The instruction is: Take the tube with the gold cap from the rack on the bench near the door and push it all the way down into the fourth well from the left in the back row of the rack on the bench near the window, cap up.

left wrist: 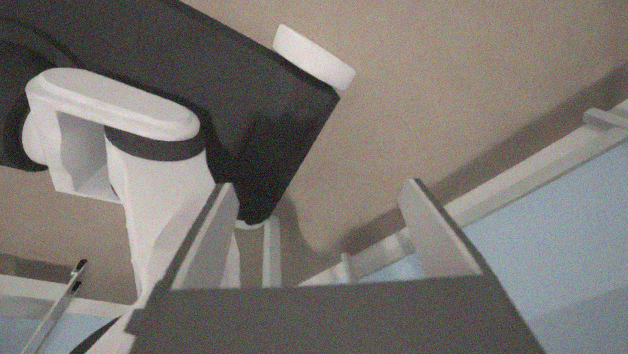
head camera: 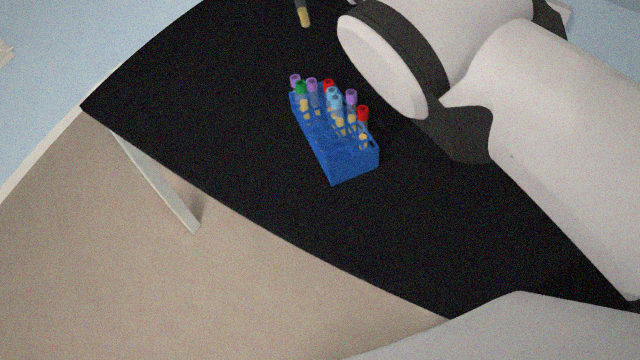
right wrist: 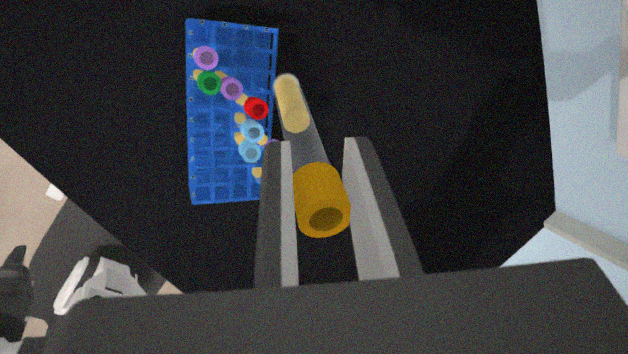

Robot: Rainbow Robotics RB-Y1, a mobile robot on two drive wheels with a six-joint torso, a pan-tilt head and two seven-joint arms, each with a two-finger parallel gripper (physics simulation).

I see my left gripper [left wrist: 320,191] and my right gripper [right wrist: 317,159].
